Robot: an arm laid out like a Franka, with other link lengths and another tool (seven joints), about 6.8 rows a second.
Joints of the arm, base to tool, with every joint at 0 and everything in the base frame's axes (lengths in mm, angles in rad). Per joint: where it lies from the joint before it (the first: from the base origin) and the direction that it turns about. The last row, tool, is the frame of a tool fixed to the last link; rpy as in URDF.
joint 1: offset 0 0 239.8 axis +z
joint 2: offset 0 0 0 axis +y
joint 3: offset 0 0 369.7 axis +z
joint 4: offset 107.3 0 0 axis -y
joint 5: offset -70.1 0 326.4 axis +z
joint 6: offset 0 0 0 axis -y
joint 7: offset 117.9 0 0 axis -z
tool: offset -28 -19 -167.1 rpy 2.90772 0 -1.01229
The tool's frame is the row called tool.
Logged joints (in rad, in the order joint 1, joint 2, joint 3, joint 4, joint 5, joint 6, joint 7), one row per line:
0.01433, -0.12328, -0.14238, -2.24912, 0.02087, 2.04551, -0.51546
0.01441, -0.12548, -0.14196, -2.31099, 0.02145, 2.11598, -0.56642
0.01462, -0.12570, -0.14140, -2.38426, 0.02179, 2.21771, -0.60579
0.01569, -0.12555, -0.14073, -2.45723, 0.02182, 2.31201, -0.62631
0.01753, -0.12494, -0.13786, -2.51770, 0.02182, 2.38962, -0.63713
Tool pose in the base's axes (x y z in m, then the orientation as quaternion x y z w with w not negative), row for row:
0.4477, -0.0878, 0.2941, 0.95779, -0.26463, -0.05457, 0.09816
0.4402, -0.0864, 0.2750, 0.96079, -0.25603, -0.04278, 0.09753
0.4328, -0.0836, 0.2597, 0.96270, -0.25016, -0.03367, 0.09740
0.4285, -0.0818, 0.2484, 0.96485, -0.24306, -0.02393, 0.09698
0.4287, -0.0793, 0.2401, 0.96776, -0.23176, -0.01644, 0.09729
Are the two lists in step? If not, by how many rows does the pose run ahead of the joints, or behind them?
The pose runs 2 rows ahead of the joints: the pose in row i belongs to the joints in row i + 2.
